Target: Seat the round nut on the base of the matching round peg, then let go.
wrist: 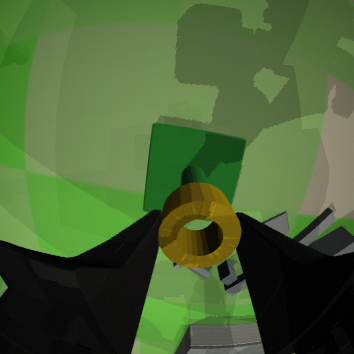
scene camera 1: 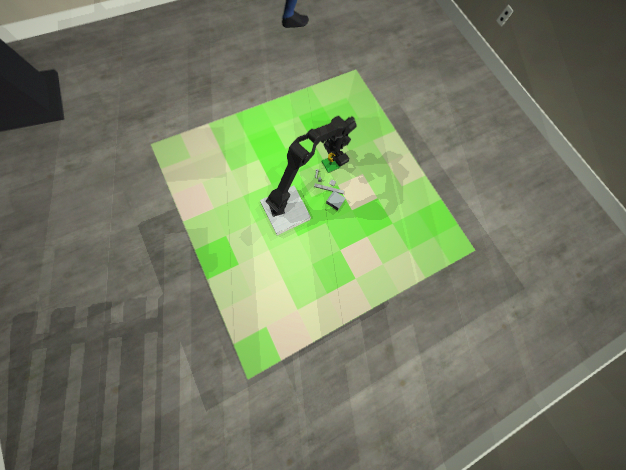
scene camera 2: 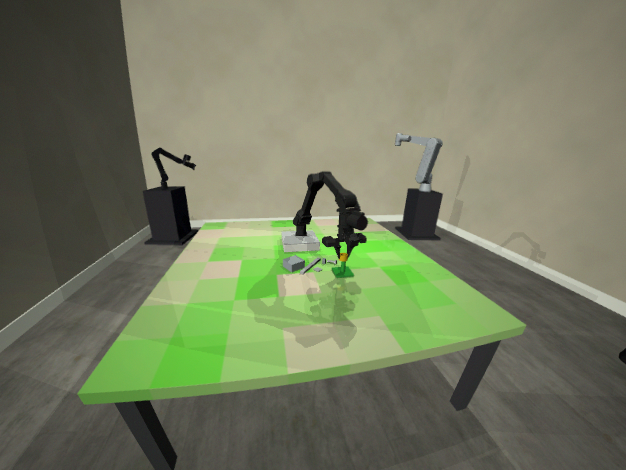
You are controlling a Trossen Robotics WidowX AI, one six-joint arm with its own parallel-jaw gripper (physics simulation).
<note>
My gripper holds a round nut; nothing else touches it. I also see a round peg.
</note>
